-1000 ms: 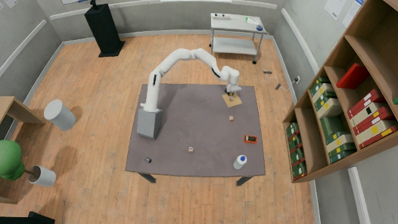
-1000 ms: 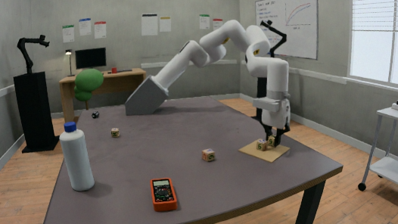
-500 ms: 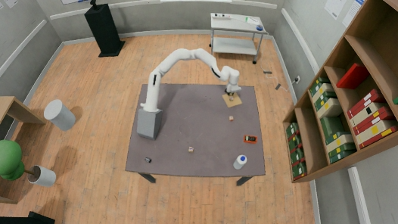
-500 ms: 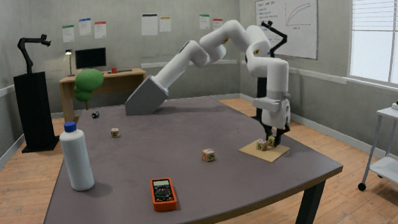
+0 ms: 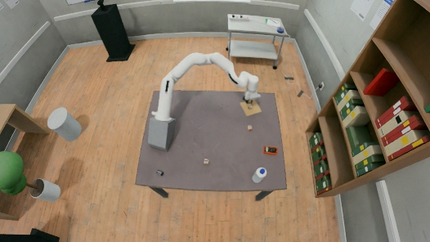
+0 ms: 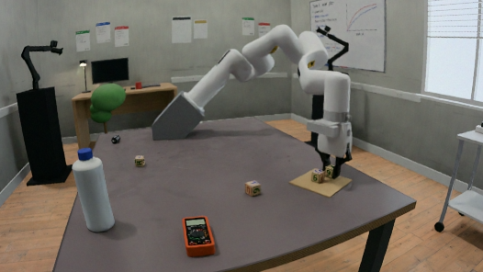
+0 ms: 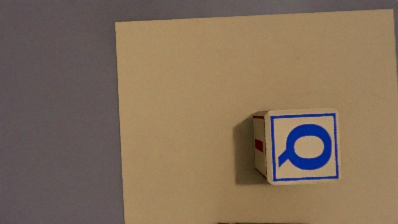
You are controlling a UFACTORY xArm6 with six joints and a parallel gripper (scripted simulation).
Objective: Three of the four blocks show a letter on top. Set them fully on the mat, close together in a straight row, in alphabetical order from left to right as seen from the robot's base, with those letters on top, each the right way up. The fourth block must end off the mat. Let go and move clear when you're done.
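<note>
The tan mat lies 2 cm ahead of my hand, 5 cm to the right of it and 2 cm below it. From my hand the other things lie so: black object (65 cm behind, 67 cm to the right, 1 cm below); then white bottle (6 cm ahead, 66 cm to the right, 6 cm above).
</note>
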